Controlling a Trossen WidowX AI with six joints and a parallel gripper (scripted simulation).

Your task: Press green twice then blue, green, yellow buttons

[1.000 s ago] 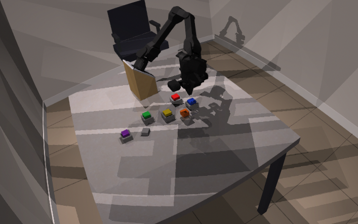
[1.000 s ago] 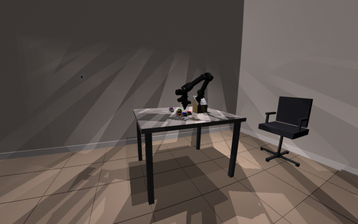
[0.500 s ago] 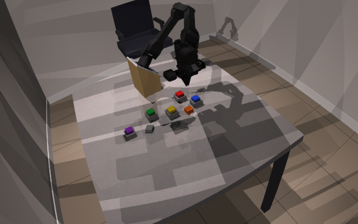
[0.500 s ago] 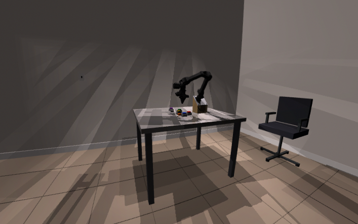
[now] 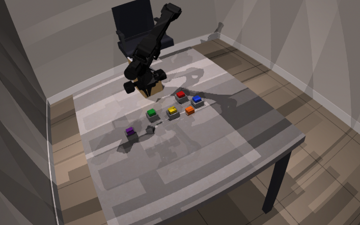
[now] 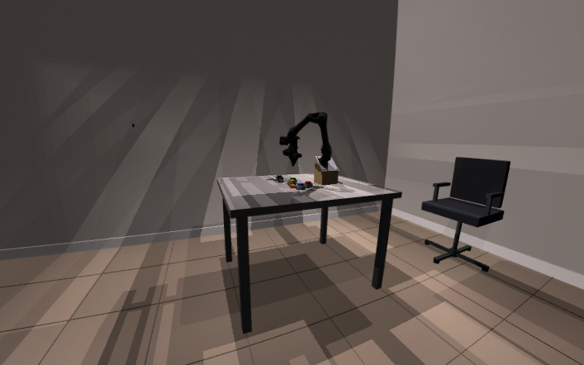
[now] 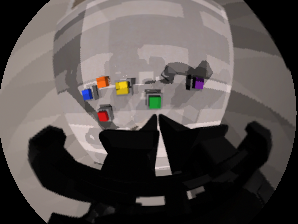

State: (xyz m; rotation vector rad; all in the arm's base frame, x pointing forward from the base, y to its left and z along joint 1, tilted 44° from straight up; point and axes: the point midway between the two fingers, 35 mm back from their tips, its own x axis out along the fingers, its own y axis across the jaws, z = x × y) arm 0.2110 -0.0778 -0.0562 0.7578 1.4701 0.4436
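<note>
Now: gripper tip 9 cm above the green button and 1 cm to the left of it. Also, from my gripper tip: small grey block (12 cm below, 7 cm ahead, 6 cm to the right); then purple button (15 cm to the right, 9 cm below, 3 cm ahead); then yellow button (9 cm below, 7 cm to the left, 5 cm ahead).
</note>
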